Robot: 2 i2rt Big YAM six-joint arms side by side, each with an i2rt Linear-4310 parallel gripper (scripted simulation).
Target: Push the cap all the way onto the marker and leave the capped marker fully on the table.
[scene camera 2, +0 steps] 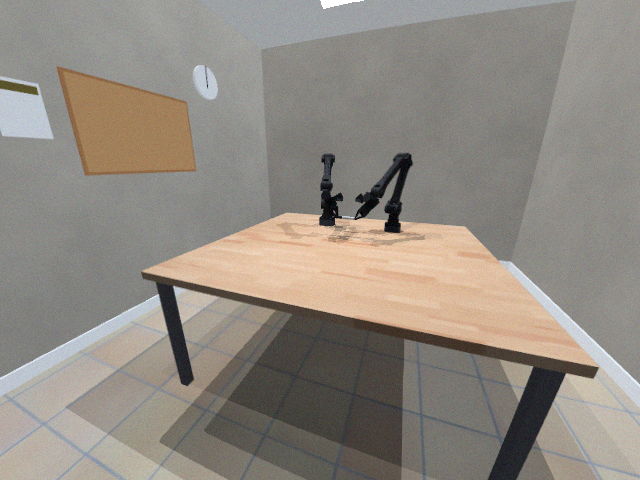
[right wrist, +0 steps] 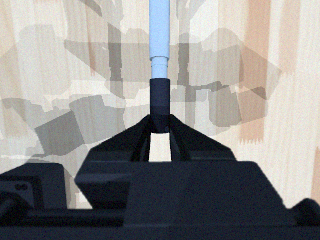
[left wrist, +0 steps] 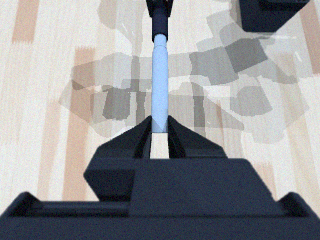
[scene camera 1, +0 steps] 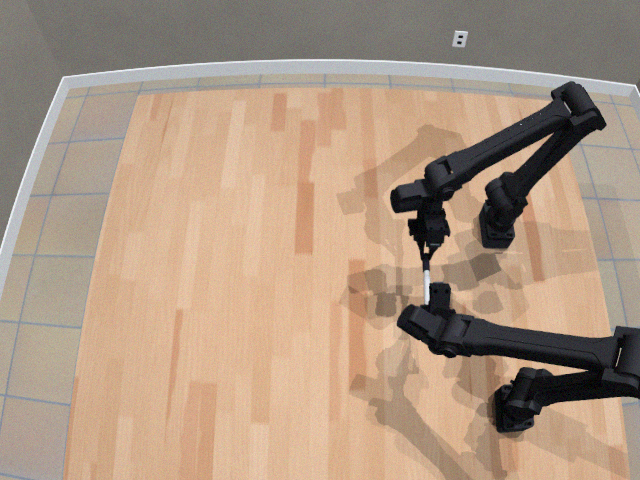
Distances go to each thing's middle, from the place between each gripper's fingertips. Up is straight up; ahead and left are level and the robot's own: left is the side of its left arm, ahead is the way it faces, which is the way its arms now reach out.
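The black cap (right wrist: pixel 159 87) sits 13 cm to the right of my left hand.
As for my right hand, I find it 2 cm to the right of the cap.
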